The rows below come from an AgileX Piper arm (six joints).
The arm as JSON. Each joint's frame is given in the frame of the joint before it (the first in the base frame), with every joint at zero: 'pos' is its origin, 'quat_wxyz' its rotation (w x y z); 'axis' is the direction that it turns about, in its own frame. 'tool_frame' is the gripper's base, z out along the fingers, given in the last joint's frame.
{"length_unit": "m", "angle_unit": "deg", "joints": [
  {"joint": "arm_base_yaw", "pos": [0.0, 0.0, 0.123], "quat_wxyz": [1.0, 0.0, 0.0, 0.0], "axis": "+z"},
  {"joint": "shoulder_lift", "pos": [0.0, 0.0, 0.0], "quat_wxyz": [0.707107, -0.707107, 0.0, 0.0], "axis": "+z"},
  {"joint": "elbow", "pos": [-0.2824, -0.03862, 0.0], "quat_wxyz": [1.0, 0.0, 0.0, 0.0], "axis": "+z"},
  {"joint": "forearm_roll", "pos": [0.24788, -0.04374, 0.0], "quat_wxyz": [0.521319, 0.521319, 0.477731, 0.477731], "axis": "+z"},
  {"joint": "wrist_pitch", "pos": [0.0, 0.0, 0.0], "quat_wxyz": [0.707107, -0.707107, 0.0, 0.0], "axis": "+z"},
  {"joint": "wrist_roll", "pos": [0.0, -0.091, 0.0], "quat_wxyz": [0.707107, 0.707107, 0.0, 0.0], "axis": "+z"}
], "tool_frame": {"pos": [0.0, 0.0, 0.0], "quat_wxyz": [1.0, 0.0, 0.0, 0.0]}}
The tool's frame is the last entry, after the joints.
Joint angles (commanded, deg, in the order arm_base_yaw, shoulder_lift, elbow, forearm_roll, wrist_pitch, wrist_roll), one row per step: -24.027, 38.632, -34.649, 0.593, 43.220, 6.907; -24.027, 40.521, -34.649, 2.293, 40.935, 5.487; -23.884, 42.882, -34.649, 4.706, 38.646, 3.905; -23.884, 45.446, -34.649, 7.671, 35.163, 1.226; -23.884, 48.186, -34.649, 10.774, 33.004, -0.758; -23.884, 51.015, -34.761, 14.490, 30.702, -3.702; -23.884, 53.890, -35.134, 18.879, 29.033, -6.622; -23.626, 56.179, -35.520, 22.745, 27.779, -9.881; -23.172, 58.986, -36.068, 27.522, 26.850, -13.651; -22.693, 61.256, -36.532, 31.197, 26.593, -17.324; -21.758, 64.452, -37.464, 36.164, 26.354, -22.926; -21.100, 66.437, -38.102, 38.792, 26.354, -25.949; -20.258, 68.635, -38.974, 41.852, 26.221, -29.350; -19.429, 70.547, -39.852, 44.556, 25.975, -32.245; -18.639, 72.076, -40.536, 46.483, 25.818, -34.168
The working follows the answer.
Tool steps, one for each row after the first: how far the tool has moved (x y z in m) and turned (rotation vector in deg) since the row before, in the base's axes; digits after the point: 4 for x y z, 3 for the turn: 0.0081, -0.0017, -0.0014, 0.418, -0.645, 0.895; 0.0096, -0.0014, -0.0027, 1.127, -0.485, 0.970; 0.0111, -0.0024, -0.0020, 0.403, -1.350, 1.155; 0.0102, -0.0020, -0.0044, 1.584, -0.230, 0.563; 0.0106, -0.0021, -0.0042, 1.306, -0.435, 0.789; 0.0106, -0.0018, -0.0039, 2.035, -0.370, 0.490; 0.0088, -0.0006, -0.0029, 1.190, -0.327, 0.975; 0.0104, 0.0000, -0.0042, 1.836, -0.050, 1.163; 0.0081, 0.0007, -0.0041, 1.035, 0.401, 1.595; 0.0120, 0.0018, -0.0048, 0.857, 0.385, 2.770; 0.0074, 0.0014, -0.0032, 0.506, 0.371, 1.672; 0.0088, 0.0019, -0.0028, 0.502, 0.078, 1.808; 0.0082, 0.0019, -0.0020, 0.387, -0.158, 1.472; 0.0065, 0.0021, -0.0020, 0.410, 0.002, 1.131
Tool pose at each row, in the base's axes (x y z in m, rotation vector in deg; rounded; the steps above come from the unrounded poses): 0.1110, -0.0488, 0.2948, 35.600, 127.565, -8.051; 0.1191, -0.0505, 0.2934, 34.788, 127.273, -6.917; 0.1287, -0.0519, 0.2907, 34.286, 127.274, -5.016; 0.1398, -0.0543, 0.2887, 33.113, 126.353, -3.554; 0.1500, -0.0563, 0.2842, 33.346, 126.508, -1.447; 0.1606, -0.0584, 0.2800, 33.148, 126.473, 0.534; 0.1712, -0.0602, 0.2761, 33.685, 126.468, 3.144; 0.1799, -0.0608, 0.2732, 33.220, 126.549, 5.063; 0.1904, -0.0608, 0.2690, 32.941, 126.975, 7.723; 0.1985, -0.0601, 0.2650, 31.819, 127.905, 9.605; 0.2105, -0.0584, 0.2602, 29.274, 129.138, 11.903; 0.2179, -0.0570, 0.2569, 27.746, 129.988, 13.253; 0.2268, -0.0551, 0.2541, 25.987, 130.568, 14.725; 0.2349, -0.0532, 0.2522, 24.487, 130.806, 15.937; 0.2414, -0.0511, 0.2502, 23.417, 131.090, 16.979

